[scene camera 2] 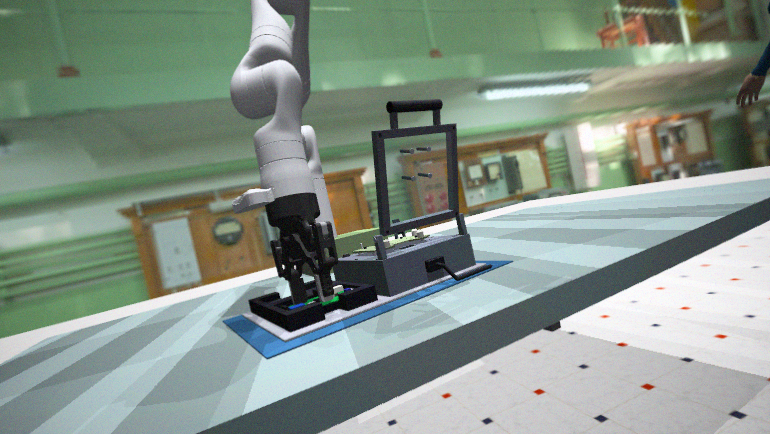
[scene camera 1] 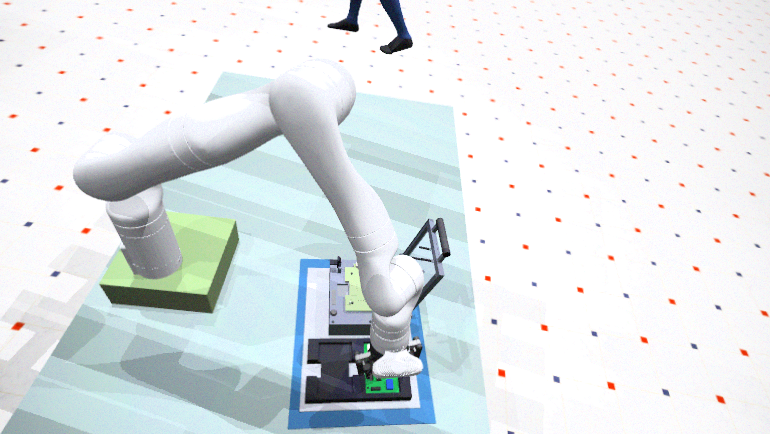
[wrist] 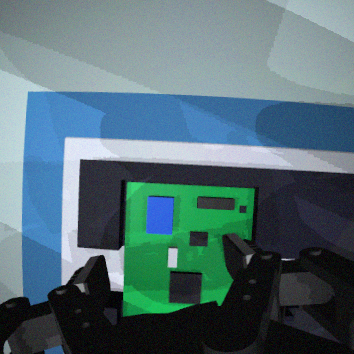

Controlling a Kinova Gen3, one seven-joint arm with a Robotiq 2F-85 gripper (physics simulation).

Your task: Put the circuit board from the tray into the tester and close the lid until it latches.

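Seen in the pictures: gripper, fingertip midpoint: (scene camera 2: 313,302) (wrist: 165,260); arm's base at its link origin: (scene camera 1: 159,261).
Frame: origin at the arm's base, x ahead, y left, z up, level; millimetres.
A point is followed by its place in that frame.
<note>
The green circuit board (scene camera 1: 383,390) @[x 472, y -311, z -61 mm] (wrist: 145,270) @[x 496, y -268, z -61 mm] lies flat in the right-hand pocket of the black tray (scene camera 1: 318,390) @[x 338, y -297, z -63 mm] (scene camera 2: 291,320) @[x 529, y -328, z -61 mm] (wrist: 100,205) @[x 518, y -307, z -53 mm]. My gripper (scene camera 2: 312,298) @[x 484, y -274, z -58 mm] (wrist: 165,260) @[x 484, y -274, z -58 mm] is open, with its fingers down at the board, one near each long side. Nothing is held. In the wrist view the gripper body hides the board's near end; in scene camera 1 the wrist covers its middle. The grey tester (scene camera 1: 350,327) @[x 413, y -176, z -36 mm] (scene camera 2: 409,269) @[x 551, y -144, z -46 mm] stands beside the tray. Its lid (scene camera 1: 430,290) @[x 570, y -175, z 101 mm] (scene camera 2: 380,183) @[x 567, y -173, z 86 mm] stands upright and open, with a black handle (scene camera 1: 443,237) @[x 591, y -109, z 194 mm] (scene camera 2: 414,105) @[x 601, y -110, z 185 mm] on top.
A pale green plate (scene camera 1: 355,301) @[x 427, y -124, z -12 mm] (scene camera 2: 372,249) @[x 459, y -140, z -12 mm] lies on the tester's top. A black lever (scene camera 2: 458,276) @[x 590, y -86, z -73 mm] sticks out of the tester's side. Tray and tester stand on a blue-bordered mat (scene camera 1: 293,377) @[x 287, y -258, z -79 mm] (scene camera 2: 258,339) @[x 488, y -362, z -79 mm] (wrist: 42,200) @[x 566, y -308, z -79 mm]. The arm's base stands on a green block (scene camera 1: 161,293) @[x 13, y -74, z -14 mm].
</note>
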